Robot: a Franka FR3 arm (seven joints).
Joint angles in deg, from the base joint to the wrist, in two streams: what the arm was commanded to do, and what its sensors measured. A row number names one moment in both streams.
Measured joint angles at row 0:
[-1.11 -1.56 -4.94 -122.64 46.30 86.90 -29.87]
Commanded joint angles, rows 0 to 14:
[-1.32 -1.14 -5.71 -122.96 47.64 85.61 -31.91]
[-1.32 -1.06 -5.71 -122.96 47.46 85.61 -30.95]
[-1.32 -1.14 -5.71 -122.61 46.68 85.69 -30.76]
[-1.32 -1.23 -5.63 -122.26 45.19 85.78 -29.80]
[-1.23 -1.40 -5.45 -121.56 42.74 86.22 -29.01]
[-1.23 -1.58 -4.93 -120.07 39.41 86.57 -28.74]
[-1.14 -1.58 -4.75 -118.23 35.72 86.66 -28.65]
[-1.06 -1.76 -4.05 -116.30 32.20 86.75 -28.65]
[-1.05 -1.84 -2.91 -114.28 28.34 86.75 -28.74]
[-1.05 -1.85 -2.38 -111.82 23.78 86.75 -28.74]
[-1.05 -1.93 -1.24 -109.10 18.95 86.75 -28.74]
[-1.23 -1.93 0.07 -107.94 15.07 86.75 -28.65]
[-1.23 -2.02 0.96 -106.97 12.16 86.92 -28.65]
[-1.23 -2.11 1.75 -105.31 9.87 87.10 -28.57]
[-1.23 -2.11 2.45 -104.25 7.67 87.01 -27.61]
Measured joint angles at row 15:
[-1.04 -2.21 -0.01 -108.06 14.31 86.93 -29.47]
